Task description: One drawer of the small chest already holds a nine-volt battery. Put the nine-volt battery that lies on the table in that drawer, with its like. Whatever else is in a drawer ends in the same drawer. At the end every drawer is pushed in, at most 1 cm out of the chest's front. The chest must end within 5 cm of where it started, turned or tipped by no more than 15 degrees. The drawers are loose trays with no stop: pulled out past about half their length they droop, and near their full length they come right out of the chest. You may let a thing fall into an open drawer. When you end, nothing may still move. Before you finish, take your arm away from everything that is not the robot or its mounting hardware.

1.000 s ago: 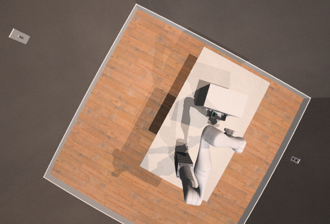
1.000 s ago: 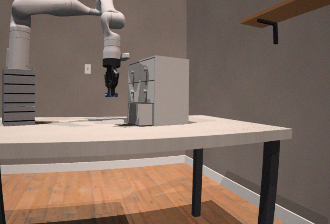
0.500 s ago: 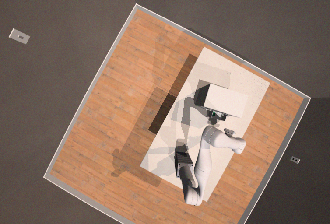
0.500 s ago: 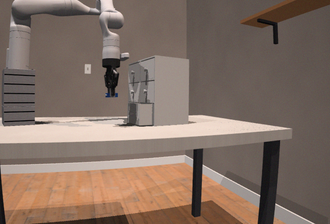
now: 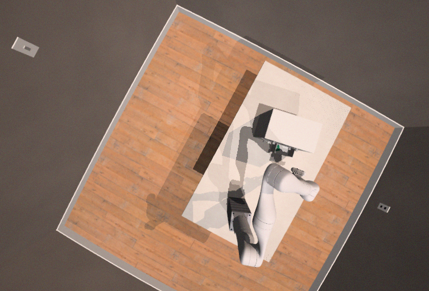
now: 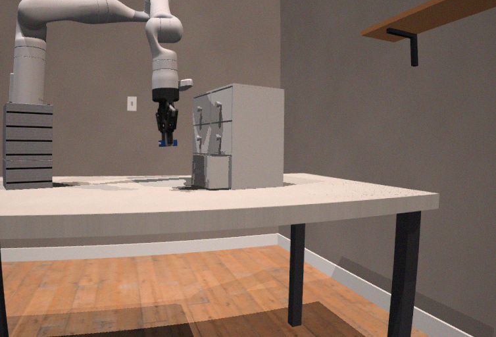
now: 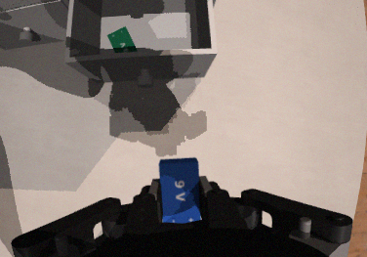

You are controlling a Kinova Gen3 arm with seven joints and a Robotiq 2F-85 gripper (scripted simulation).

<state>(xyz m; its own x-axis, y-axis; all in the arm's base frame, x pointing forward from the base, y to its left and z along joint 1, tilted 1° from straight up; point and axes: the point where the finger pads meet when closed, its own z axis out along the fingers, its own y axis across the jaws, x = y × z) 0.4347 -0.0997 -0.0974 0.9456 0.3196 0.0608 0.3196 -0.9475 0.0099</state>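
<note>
Now: hand 1 cm past the blue nine-volt battery and 1 cm above it. From my hand the other things lie so: green block: 14 cm ahead, 13 cm below, 12 cm to the left.
</note>
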